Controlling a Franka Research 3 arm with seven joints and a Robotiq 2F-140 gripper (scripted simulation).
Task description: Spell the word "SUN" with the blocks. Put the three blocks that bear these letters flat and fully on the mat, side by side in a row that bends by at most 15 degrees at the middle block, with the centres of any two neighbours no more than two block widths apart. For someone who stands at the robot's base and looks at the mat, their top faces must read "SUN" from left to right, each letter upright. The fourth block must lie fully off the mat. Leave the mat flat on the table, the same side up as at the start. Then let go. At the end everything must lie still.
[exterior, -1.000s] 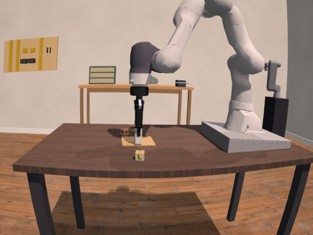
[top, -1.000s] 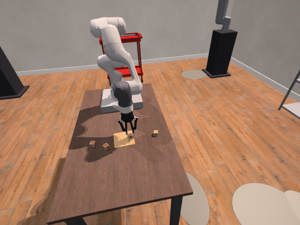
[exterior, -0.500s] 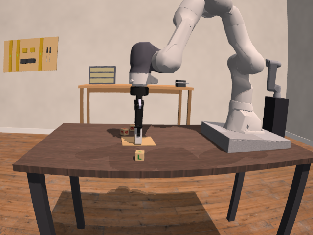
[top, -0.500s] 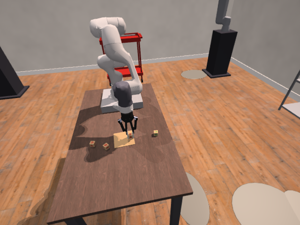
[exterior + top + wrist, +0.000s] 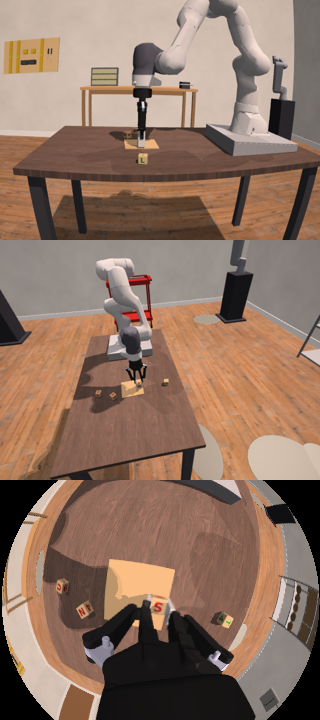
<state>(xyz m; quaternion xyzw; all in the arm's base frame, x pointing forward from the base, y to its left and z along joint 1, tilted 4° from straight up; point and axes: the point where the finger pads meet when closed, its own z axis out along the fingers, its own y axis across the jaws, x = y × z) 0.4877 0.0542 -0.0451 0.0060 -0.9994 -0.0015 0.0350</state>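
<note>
The S block lies 20 mm below my hand. From my hand the other things lie so: mat 50 mm to the right, 40 mm below; N block 170 mm to the right, 60 mm ahead, 30 mm below; green L block 180 mm to the left, 30 mm below, 10 mm ahead.
</note>
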